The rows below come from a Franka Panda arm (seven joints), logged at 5 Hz.
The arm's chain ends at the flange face. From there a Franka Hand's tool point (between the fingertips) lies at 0.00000 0.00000 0.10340 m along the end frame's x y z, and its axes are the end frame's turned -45 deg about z.
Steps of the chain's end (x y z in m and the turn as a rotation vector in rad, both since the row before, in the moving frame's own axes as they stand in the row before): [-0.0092, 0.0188, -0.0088, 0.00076, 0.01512, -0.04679]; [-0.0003, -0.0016, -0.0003, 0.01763, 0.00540, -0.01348]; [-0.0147, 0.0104, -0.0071, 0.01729, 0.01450, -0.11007]
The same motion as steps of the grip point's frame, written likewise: [-0.0186, 0.0078, -0.0088, -0.01015, 0.01123, -0.04679]; [0.0026, -0.0022, -0.0003, 0.00865, 0.01628, -0.01348]; [-0.0154, -0.0034, -0.0071, 0.00197, 0.02248, -0.11007]
